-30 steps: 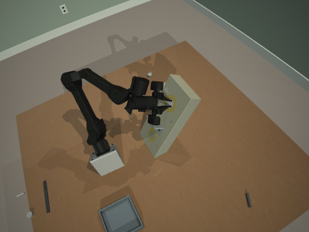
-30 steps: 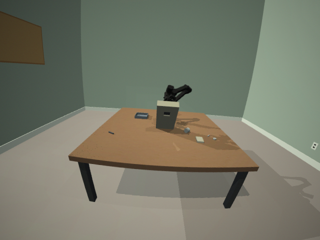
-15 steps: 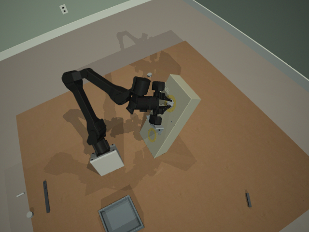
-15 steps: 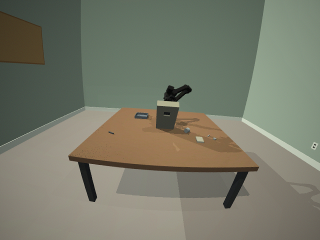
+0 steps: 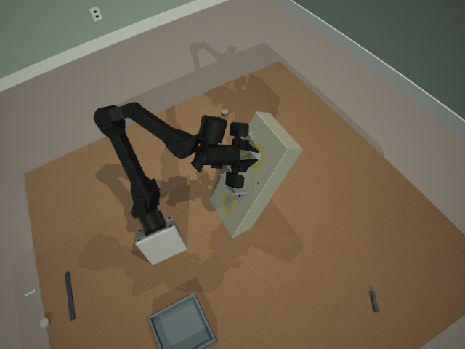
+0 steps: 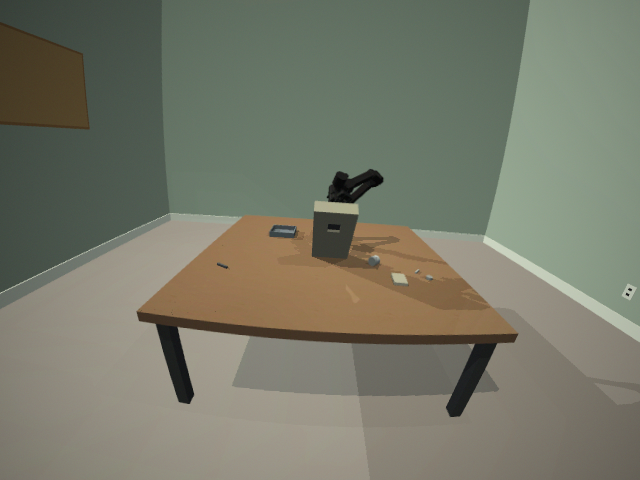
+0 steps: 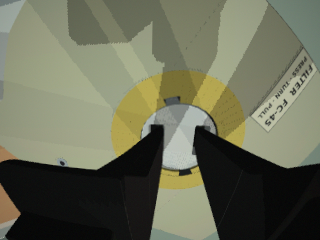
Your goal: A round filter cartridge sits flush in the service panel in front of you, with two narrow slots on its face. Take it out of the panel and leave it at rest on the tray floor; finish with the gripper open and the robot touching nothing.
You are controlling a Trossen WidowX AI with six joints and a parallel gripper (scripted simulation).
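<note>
The round filter cartridge lies 1 cm below my gripper tip and 1 cm ahead of it. The rest, counted from my gripper tip: beige service panel 8 cm below, 4 cm behind; cream block 31 cm to the left, 22 cm below, 10 cm ahead; small grey bracket 9 cm below, 9 cm behind.
</note>
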